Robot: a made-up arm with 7 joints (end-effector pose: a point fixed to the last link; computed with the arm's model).
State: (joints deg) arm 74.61 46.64 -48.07 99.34 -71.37 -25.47 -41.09
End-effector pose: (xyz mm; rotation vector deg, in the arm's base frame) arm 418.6 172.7 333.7 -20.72 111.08 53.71
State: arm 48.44 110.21 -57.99 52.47 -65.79 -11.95 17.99
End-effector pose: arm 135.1 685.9 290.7 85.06 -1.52 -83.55
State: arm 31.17 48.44 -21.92 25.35 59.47 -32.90 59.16
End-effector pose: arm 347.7 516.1 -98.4 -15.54 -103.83 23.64
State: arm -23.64 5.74 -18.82 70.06 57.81 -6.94 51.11
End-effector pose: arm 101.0 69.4 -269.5 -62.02 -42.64 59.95
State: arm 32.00 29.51 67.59 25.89 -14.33 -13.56 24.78
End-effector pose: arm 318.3 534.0 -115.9 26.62 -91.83 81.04
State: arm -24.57 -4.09 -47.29 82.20 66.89 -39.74 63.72
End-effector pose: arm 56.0 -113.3 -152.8 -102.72 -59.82 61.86
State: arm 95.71 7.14 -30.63 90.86 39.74 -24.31 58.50
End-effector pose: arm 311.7 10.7 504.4 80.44 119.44 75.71
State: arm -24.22 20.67 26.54 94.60 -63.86 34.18 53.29
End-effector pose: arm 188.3 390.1 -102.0 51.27 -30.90 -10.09
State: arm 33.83 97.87 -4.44 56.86 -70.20 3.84 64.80
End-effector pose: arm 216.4 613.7 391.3 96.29 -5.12 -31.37
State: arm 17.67 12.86 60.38 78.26 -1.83 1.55 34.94
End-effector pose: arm 285.7 488.8 -25.2 20.13 -110.78 64.96
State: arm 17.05 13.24 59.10 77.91 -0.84 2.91 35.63
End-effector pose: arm 288.5 486.5 -27.0 17.88 -109.24 64.27
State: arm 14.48 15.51 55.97 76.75 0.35 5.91 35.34
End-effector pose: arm 288.2 488.1 -31.8 16.97 -104.49 62.05
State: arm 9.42 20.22 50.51 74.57 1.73 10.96 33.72
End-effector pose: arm 282.9 493.8 -42.2 18.59 -95.16 57.89
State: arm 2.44 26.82 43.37 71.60 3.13 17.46 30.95
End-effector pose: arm 269.8 502.3 -59.6 23.48 -81.69 52.11
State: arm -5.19 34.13 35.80 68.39 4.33 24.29 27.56
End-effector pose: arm 247.9 512.6 -80.5 31.13 -66.40 45.30
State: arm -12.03 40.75 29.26 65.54 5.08 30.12 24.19
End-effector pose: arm 221.3 524.3 -97.7 39.73 -52.62 38.42
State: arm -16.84 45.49 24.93 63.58 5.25 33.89 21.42
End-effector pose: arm 199.3 535.1 -106.4 46.95 -43.34 32.85
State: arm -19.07 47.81 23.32 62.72 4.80 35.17 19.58
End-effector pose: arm 188.8 542.3 -107.3 51.38 -39.83 29.73
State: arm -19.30 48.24 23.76 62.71 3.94 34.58 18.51
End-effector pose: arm 188.3 545.9 -103.7 53.42 -40.67 28.87
